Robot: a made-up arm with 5 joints. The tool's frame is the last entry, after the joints. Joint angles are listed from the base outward. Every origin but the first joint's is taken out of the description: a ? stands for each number. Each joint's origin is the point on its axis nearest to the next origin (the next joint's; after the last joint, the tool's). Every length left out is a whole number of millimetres.
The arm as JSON. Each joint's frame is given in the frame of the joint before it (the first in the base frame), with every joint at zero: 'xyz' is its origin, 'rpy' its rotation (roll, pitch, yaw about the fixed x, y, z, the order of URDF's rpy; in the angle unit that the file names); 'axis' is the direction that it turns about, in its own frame. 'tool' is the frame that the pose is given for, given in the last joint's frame.
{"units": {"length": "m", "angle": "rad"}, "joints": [
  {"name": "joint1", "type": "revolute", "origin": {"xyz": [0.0, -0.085, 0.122], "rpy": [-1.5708, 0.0, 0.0]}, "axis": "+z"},
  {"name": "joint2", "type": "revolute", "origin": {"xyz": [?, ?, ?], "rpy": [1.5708, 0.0, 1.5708]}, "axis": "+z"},
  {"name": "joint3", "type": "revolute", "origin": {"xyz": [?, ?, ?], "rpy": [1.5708, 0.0, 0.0]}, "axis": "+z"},
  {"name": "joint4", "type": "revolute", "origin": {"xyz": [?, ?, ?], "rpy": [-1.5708, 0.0, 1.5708]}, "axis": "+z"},
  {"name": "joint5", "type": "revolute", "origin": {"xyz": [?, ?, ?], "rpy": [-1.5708, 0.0, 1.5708]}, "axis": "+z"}
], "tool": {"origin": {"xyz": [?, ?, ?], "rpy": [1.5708, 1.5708, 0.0]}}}
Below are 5 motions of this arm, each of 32 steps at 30 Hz.
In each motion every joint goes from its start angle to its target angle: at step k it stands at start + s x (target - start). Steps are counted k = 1, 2, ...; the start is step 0. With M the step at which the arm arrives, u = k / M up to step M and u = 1 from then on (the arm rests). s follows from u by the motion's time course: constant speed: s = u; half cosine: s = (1 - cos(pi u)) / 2; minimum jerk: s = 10 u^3 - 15 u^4 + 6 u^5.
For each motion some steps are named. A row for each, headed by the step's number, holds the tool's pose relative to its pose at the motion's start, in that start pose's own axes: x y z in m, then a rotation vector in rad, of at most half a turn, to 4 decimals.
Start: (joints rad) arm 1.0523 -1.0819 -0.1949 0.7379 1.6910
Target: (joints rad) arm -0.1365 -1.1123 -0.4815 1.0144 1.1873
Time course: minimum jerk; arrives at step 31
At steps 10, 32:
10: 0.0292 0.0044 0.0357 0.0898 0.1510 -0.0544
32: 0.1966 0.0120 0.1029 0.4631 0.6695 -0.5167

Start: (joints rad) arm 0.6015 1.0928 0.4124 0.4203 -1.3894
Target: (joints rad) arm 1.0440 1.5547 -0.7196 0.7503 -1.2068
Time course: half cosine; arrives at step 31
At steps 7, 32:
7: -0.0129 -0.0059 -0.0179 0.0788 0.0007 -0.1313
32: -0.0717 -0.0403 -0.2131 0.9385 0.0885 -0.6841

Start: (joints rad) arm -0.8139 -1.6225 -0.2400 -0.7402 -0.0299
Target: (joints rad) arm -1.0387 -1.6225 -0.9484 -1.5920 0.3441
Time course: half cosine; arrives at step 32
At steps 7, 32:
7: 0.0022 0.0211 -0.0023 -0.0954 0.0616 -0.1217
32: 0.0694 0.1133 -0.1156 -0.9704 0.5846 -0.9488

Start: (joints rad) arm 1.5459 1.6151 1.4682 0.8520 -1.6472
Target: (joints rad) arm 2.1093 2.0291 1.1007 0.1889 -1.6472
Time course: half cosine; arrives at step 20
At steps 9, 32:
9: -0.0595 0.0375 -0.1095 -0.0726 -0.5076 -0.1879
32: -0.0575 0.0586 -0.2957 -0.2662 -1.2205 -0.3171

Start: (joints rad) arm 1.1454 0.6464 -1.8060 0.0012 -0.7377
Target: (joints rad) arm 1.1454 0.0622 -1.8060 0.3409 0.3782
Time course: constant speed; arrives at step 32
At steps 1, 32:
1: -0.0027 0.0029 0.0004 -0.0306 -0.0047 -0.0053
32: -0.0706 0.0806 -0.0640 -0.9782 -0.0660 -0.2301

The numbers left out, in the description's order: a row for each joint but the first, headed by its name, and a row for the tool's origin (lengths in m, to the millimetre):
joint2: -0.153 -0.012 0.0
joint3: 0.068 -0.113 0.0
joint4: 0.075 0.079 0.0
joint5: -0.104 -0.001 0.0
tool: 0.006 -0.142 0.0

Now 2 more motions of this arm.
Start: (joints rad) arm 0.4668 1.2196 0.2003 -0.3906 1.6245
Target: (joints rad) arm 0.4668 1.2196 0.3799 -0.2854 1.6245
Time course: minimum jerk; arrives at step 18
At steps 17, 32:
17: 0.0002 -0.0045 -0.0060 0.0595 -0.0955 -0.1746
32: 0.0002 -0.0045 -0.0060 0.0596 -0.0957 -0.1749

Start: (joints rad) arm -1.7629 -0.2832 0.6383 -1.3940 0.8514
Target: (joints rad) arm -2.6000 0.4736 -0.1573 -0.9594 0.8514
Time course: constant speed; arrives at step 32
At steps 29, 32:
29: -0.0674 0.0473 -0.0721 0.2988 0.1771 0.5812
32: -0.0766 0.0507 -0.0740 0.3488 0.1498 0.6709

